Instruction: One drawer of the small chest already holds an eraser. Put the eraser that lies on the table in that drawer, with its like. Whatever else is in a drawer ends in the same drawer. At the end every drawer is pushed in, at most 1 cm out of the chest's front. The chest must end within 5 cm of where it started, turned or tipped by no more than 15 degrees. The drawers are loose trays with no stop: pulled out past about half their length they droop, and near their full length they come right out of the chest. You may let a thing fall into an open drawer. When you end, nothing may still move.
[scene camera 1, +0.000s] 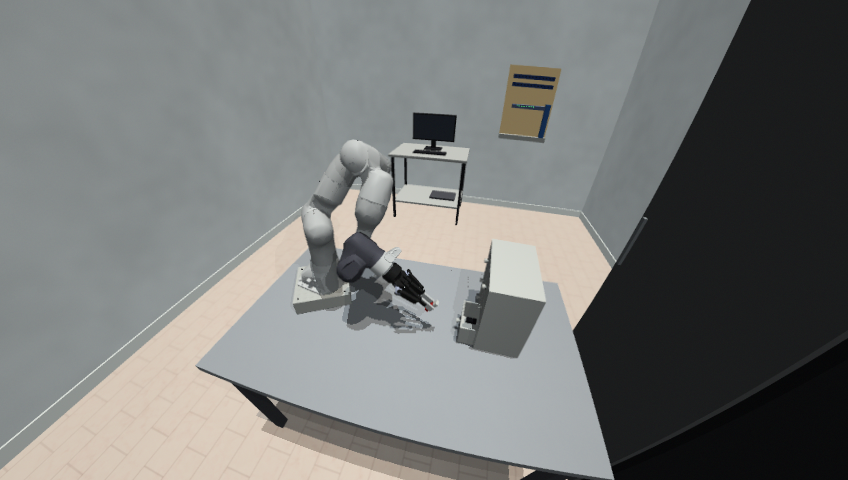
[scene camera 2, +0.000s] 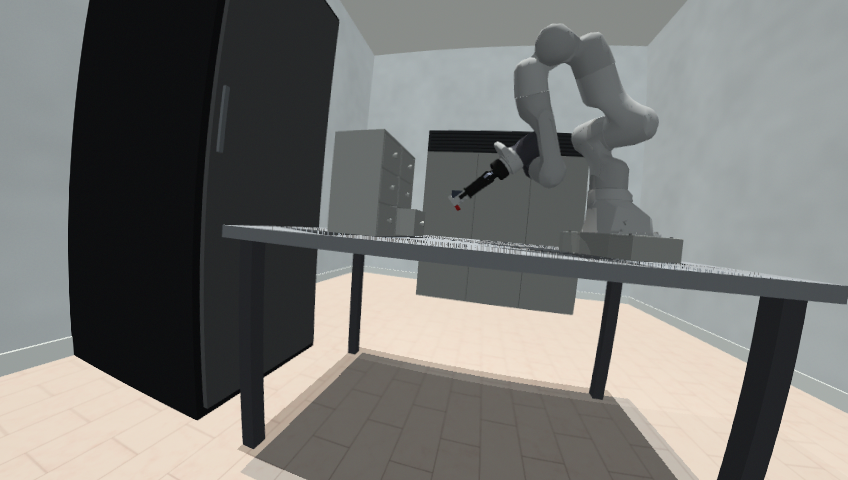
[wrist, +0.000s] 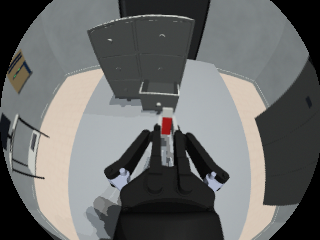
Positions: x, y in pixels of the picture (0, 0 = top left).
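Grey chest (scene camera 2: 357, 165): 0.84 m from the lens. Gripper (scene camera 2: 453, 204): 0.98 m from the lens.
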